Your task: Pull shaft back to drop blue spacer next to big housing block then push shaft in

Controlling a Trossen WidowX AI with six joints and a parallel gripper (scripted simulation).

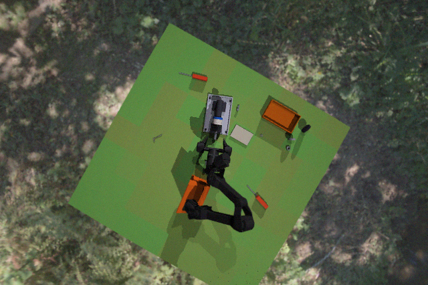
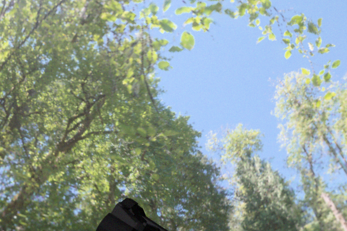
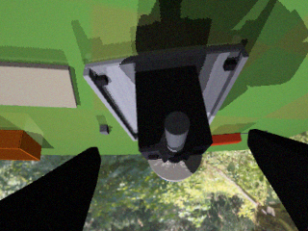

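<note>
Right now the grey shaft is 80 mm ahead of my gripper tip, 30 mm to the left of it and 10 mm below it. The rest, counted from my gripper tip: beige plate 80 mm ahead, 140 mm to the right, 90 mm below; orange tray 280 mm ahead, 310 mm to the right, 80 mm below; blue spacer 110 mm ahead, 30 mm to the left, 10 mm below.
</note>
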